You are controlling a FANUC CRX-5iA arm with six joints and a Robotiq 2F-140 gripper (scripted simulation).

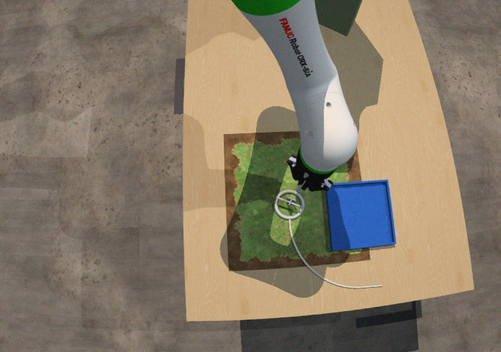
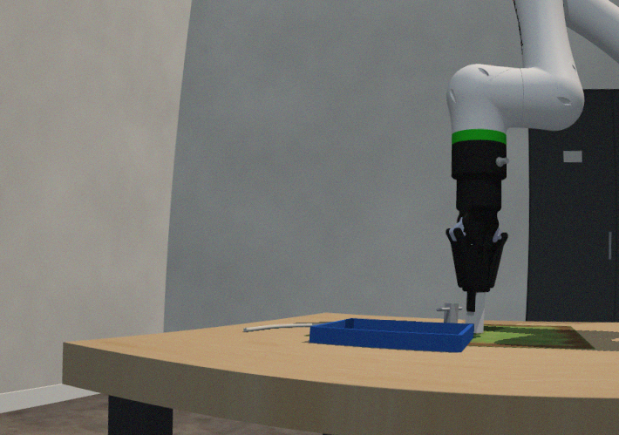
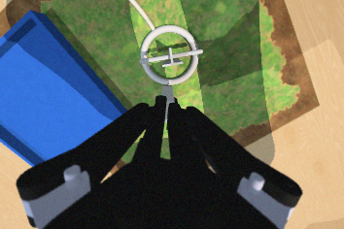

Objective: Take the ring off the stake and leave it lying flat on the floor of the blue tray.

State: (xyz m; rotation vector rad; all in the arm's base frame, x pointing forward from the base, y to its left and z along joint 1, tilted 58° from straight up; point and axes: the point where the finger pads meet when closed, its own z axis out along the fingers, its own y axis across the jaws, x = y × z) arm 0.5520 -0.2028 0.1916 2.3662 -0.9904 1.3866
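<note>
Now: the grey stake 5 cm to the right of my hand, 2 cm ahead of it and 1 cm below it. Round my hand: green mat: 5 cm below, 2 cm to the right, 2 cm ahead; blue tray: 15 cm ahead, 12 cm to the left, 3 cm below; ring: 5 cm to the right, 3 cm below, 3 cm ahead.
</note>
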